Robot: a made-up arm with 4 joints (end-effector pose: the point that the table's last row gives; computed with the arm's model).
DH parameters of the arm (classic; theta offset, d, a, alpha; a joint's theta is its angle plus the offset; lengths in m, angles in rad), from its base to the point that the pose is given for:
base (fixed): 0 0.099 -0.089 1.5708
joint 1: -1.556 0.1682 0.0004 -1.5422
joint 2: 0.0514 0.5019 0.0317 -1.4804
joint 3: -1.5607 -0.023 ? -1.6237
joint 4: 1.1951 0 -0.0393 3.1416
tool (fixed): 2.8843 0.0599 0 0
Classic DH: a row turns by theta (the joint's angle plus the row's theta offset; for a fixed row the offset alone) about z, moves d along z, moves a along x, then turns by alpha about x.
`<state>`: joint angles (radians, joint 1 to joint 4).
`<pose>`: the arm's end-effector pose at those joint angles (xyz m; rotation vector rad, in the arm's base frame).
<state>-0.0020 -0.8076 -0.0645 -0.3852</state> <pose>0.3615 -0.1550 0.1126 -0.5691 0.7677 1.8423</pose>
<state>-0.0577 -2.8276 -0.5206 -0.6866</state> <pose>0.3342 -0.1892 0.0858 1.2087 -2.4093 -0.6472</pose>
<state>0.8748 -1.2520 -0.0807 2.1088</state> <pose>0.2056 -0.1652 0.5189 -0.9714 -1.1149 -0.9638</pose>
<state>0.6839 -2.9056 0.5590 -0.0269</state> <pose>0.3219 -0.1875 0.3906 -1.2867 1.4007 -0.7113</pose>
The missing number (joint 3, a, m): -0.0226
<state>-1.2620 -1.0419 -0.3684 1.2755</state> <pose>0.0754 -0.1573 -0.3627 -0.6823 0.9514 1.0444</pose>
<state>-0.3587 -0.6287 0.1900 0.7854</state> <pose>0.3943 -0.1552 -0.0601 -0.3638 0.7635 0.7898</pose>
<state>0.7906 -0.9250 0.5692 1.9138</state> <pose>0.2730 -0.1914 0.5088 -0.6339 -0.2979 -0.8683</pose>
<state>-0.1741 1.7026 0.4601 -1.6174</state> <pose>0.3711 -0.2237 -0.0177 -0.4498 2.2109 -1.7654</pose>
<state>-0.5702 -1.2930 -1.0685 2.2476</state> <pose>0.3118 -0.1796 -0.1157 -0.7947 -0.7319 0.3239</pose>
